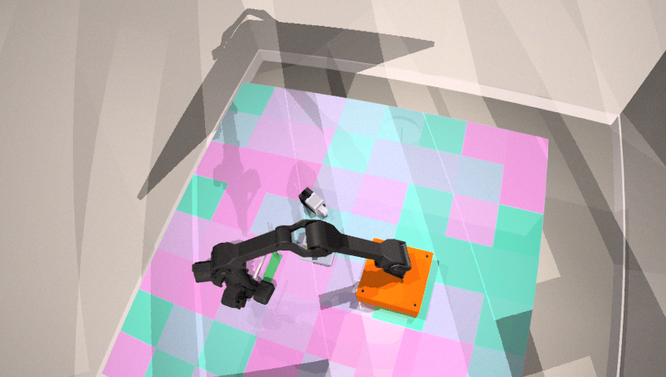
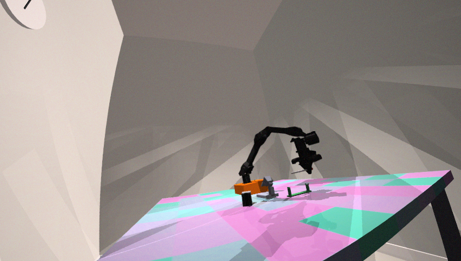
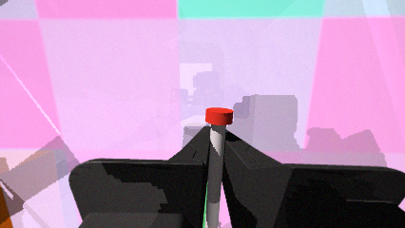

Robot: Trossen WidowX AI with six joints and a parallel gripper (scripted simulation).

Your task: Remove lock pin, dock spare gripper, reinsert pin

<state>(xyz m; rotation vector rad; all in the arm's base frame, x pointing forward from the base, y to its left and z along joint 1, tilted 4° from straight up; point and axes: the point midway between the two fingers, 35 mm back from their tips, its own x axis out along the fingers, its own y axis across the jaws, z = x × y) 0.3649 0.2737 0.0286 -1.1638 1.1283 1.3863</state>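
The green rack lies 100 mm to the right of my gripper tip, 70 mm below it and 10 mm ahead of it. From my gripper tip the other things lie so: grey mount (230 mm to the right, 80 mm behind, 30 mm below); then spare gripper (380 mm to the right, 60 mm below, 20 mm behind).
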